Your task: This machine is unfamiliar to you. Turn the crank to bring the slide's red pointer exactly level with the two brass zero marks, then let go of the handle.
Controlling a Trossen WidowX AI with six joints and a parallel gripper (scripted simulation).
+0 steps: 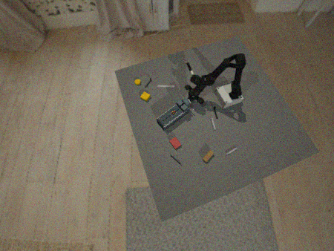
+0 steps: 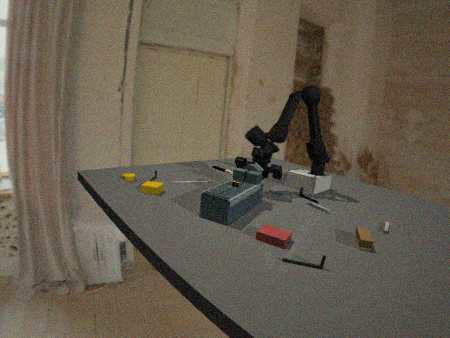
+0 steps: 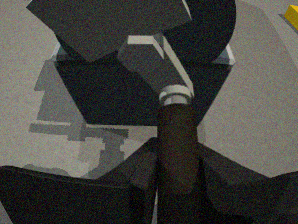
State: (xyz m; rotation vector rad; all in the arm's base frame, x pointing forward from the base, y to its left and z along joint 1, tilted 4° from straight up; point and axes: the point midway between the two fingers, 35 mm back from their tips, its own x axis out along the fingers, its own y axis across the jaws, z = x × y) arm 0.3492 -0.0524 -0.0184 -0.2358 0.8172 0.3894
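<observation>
The dark handle lies 30 mm above my gripper tip, 20 mm behind it and 10 mm to the right of it. The rest, counted from my gripper tip: red pointer: 130 mm ahead, 80 mm to the left, 40 mm above; then yellow block: 320 mm ahead, 150 mm to the right, 20 mm below; then red block: 300 mm to the left, 170 mm ahead, 30 mm below.
</observation>
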